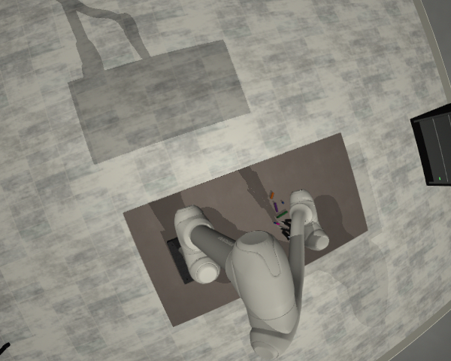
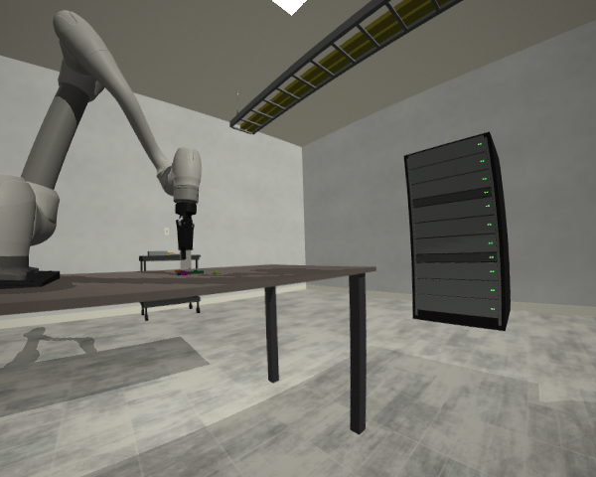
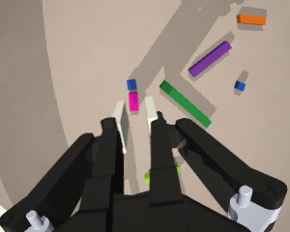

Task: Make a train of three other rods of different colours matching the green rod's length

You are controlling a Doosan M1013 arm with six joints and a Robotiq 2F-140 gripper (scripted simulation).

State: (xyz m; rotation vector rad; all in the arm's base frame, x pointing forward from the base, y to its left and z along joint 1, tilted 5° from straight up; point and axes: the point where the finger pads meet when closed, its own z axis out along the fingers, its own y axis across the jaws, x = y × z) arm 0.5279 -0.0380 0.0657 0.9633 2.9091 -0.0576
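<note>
Right now my hand is 5 cm above the magenta rod and 1 cm past it. Round my hand: lime rod: 10 cm ahead, 5 cm to the right, 5 cm below; purple rod: 10 cm to the left, 5 cm below, 2 cm ahead; green rod: 5 cm below, 4 cm to the left, 4 cm ahead.
</note>
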